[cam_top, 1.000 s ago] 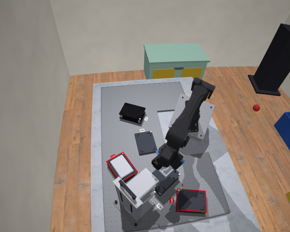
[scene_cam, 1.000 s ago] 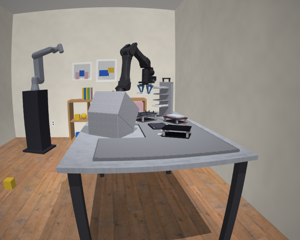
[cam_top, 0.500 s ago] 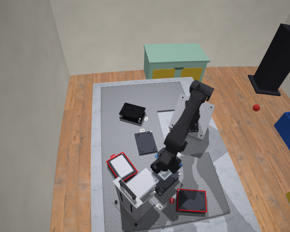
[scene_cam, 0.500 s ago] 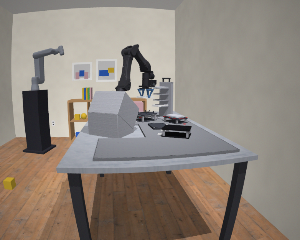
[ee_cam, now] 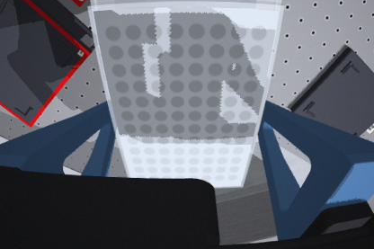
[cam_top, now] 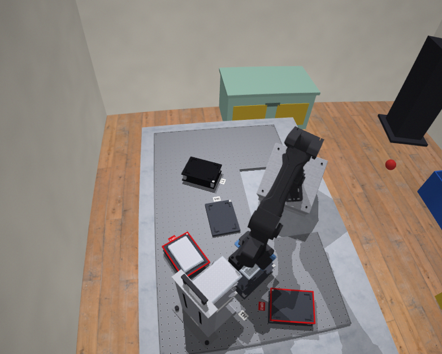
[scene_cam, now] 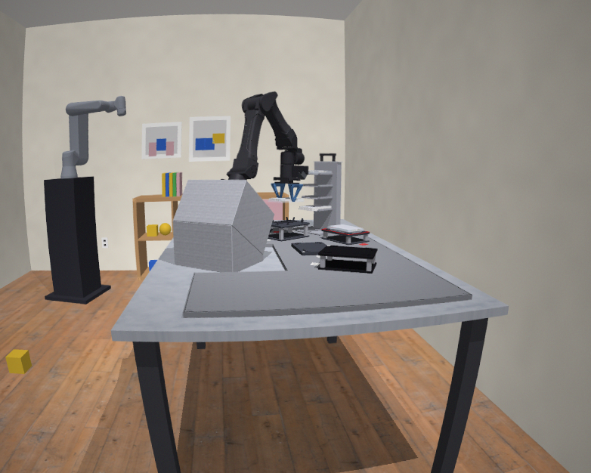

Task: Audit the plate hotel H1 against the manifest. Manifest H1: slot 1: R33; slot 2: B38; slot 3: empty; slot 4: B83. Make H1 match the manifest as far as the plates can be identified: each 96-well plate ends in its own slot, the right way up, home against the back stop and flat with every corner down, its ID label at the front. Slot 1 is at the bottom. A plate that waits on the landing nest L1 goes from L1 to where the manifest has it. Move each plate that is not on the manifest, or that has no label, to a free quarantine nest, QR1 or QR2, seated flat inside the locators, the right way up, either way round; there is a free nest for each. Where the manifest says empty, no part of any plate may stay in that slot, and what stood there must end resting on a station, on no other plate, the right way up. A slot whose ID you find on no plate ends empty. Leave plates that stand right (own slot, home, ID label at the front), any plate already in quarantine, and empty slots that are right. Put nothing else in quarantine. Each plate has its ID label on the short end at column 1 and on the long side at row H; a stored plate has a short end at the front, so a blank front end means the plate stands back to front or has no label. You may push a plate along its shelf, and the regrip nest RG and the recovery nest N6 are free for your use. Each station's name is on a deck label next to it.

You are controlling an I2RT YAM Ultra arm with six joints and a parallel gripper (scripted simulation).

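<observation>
The regrip nest RG lies 100 mm below my hand. The rest, counted from my hand: H1 deck label (10 mm ahead, 160 mm to the left, 160 mm below); RG label (70 mm behind, 80 mm to the right, 160 mm below); white 96-well plate (120 mm ahead, 130 mm to the left, 50 mm below).
</observation>
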